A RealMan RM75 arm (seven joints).
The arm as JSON. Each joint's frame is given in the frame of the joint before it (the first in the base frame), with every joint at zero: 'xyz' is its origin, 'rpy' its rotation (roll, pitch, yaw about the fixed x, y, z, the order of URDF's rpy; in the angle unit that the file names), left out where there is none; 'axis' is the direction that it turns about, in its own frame. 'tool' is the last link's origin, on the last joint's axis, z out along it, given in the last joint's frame.
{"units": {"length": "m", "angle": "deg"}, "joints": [
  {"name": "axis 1", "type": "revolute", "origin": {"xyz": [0.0, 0.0, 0.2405]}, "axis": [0.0, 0.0, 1.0]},
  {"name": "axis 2", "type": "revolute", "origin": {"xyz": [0.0, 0.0, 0.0]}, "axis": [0.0, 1.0, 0.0]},
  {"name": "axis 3", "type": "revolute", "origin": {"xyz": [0.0, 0.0, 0.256]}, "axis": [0.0, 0.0, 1.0]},
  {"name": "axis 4", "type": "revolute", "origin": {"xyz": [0.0, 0.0, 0.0]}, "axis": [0.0, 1.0, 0.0]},
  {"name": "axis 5", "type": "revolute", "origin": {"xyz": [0.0, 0.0, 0.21]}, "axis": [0.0, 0.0, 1.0]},
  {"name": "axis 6", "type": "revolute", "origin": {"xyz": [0.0, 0.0, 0.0]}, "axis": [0.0, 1.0, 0.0]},
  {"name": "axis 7", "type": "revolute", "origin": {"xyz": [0.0, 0.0, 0.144]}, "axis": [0.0, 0.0, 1.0]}
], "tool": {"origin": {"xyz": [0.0, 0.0, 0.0]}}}
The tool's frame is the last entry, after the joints.
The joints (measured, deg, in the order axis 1, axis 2, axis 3, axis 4, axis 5, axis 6, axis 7), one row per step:
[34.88, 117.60, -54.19, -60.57, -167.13, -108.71, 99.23]
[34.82, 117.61, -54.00, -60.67, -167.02, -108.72, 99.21]
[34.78, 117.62, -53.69, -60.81, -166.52, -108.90, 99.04]
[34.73, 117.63, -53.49, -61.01, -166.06, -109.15, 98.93]
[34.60, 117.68, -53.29, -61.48, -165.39, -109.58, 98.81]
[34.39, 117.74, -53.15, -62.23, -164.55, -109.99, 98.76]
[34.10, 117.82, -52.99, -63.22, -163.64, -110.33, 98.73]
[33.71, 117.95, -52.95, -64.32, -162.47, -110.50, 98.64]
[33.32, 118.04, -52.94, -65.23, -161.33, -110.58, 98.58]
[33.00, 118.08, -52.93, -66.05, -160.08, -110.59, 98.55]
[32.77, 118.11, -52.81, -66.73, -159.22, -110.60, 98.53]
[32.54, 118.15, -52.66, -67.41, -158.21, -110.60, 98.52]
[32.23, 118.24, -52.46, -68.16, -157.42, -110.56, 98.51]
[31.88, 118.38, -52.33, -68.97, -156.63, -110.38, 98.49]
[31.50, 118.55, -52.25, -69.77, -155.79, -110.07, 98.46]
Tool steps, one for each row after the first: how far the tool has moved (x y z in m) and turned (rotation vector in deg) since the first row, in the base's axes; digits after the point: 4 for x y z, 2 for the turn. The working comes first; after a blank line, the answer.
Tool pose at each row, in the base's axes (x y z in m, rotation vector in deg; the steps are taken from these numbers as rounded here):
[0.2906, 0.3007, 0.0492, 162.46, -39.96, 50.12]
[0.2907, 0.3007, 0.0495, 162.66, -40.12, 49.81]
[0.2897, 0.3006, 0.0495, 163.00, -40.03, 48.79]
[0.2887, 0.3005, 0.0496, 163.24, -39.92, 47.92]
[0.2869, 0.3001, 0.0499, 163.60, -39.70, 46.76]
[0.2846, 0.3000, 0.0505, 164.22, -39.38, 45.53]
[0.2822, 0.3002, 0.0515, 165.11, -39.02, 44.29]
[0.2796, 0.3004, 0.0520, 166.24, -38.34, 42.83]
[0.2774, 0.3006, 0.0524, 167.26, -37.77, 41.43]
[0.2749, 0.3012, 0.0528, 168.35, -37.13, 39.92]
[0.2732, 0.3017, 0.0536, 169.24, -36.73, 38.83]
[0.2711, 0.3024, 0.0542, 170.20, -36.29, 37.50]
[0.2696, 0.3026, 0.0550, 171.14, -36.03, 36.41]
[0.2682, 0.3030, 0.0556, 172.19, -35.66, 35.38]
[0.2667, 0.3034, 0.0559, -173.01, 35.16, -34.25]

[0.0001, 0.0000, 0.0003, 0.20, 0.19, -0.04]
[-0.0009, -0.0001, 0.0003, 0.36, 0.88, 0.04]
[-0.0019, -0.0002, 0.0004, 0.44, 1.46, 0.10]
[-0.0037, -0.0006, 0.0007, 0.55, 2.25, 0.25]
[-0.0060, -0.0007, 0.0013, 0.86, 3.08, 0.55]
[-0.0084, -0.0005, 0.0023, 1.40, 3.91, 0.98]
[-0.0110, -0.0003, 0.0028, 2.03, 4.89, 1.67]
[-0.0132, -0.0001, 0.0032, 2.61, 5.82, 2.26]
[-0.0157, 0.0005, 0.0036, 3.25, 6.81, 2.91]
[-0.0174, 0.0010, 0.0044, 3.83, 7.50, 3.39]
[-0.0195, 0.0017, 0.0050, 4.46, 8.35, 3.90]
[-0.0210, 0.0019, 0.0058, 5.16, 9.01, 4.32]
[-0.0224, 0.0023, 0.0064, 5.92, 9.63, 4.86]
[-0.0239, 0.0027, 0.0067, 6.75, 10.26, 5.46]

